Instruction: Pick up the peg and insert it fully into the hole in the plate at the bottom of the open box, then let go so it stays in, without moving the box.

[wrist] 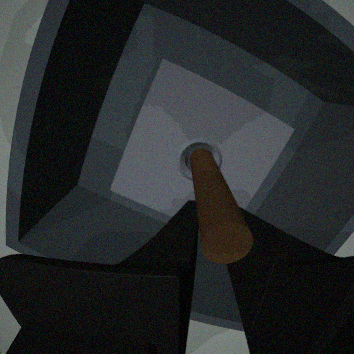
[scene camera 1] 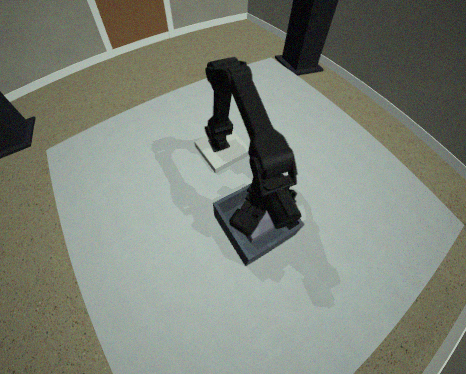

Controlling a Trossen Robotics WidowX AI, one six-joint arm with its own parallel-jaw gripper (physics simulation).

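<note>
The brown round peg is held between the fingers of my gripper, which is shut on it. In the wrist view its far end overlaps the ringed hole, a little right of the hole's middle; whether the tip has entered cannot be told. The pale square plate lies at the bottom of the open dark grey-blue box. In the scene view my fingers reach down into the box and hide the peg and the hole.
The arm's white base plate stands behind the box. The box walls rise around my fingers on all sides. Dark pillars stand beyond the pale mat, one at the back right and one at the left.
</note>
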